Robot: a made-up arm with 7 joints.
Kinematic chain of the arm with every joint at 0, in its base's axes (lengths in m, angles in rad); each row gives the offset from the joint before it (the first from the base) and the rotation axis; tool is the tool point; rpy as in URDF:
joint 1: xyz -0.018 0.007 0.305 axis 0 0.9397 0.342
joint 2: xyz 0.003 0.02 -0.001 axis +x
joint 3: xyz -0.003 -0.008 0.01 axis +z
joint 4: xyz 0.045 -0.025 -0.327 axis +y
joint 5: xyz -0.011 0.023 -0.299 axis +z
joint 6: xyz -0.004 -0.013 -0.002 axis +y
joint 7: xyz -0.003 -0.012 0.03 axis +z
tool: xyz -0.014 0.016 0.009 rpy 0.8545 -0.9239 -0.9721
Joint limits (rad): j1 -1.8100..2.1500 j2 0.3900..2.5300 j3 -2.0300..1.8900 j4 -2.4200..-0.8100 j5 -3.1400..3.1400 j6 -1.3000..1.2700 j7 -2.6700..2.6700
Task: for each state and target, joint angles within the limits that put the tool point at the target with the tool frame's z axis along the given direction. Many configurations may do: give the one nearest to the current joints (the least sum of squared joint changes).
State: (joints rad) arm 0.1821 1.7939 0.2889 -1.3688 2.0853 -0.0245 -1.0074
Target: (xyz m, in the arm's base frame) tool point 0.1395 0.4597 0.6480 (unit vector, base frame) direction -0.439 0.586 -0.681
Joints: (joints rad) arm -0.1626 1.9302 0.5683 -0.8100 2.1097 0.8293 -1.3187
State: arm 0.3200 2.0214 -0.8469 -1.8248 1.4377 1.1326 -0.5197
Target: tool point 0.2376 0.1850 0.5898 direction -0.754 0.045 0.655
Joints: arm -0.4519 2.5300 -0.2874 -1.7951 1.2203 1.2700 -0.8306
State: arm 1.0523 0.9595 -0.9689 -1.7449 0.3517 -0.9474 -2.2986
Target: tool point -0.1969 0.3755 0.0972 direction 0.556 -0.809 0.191
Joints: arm 0.9703 1.7349 -0.8926 -1.6116 -0.1194 -0.0726 -2.6700
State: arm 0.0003 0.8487 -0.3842 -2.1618 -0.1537 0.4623 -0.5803
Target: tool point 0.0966 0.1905 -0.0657 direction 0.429 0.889 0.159
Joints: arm 0.2265 1.1238 -0.8389 -1.8047 -0.2907 -0.1346 -0.6075
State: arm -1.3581 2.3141 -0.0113 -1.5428 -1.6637 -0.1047 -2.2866
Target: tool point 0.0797 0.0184 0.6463 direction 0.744 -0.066 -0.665
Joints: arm -0.7562 2.4652 0.4709 -2.1654 -1.3793 0.8329 -2.4489
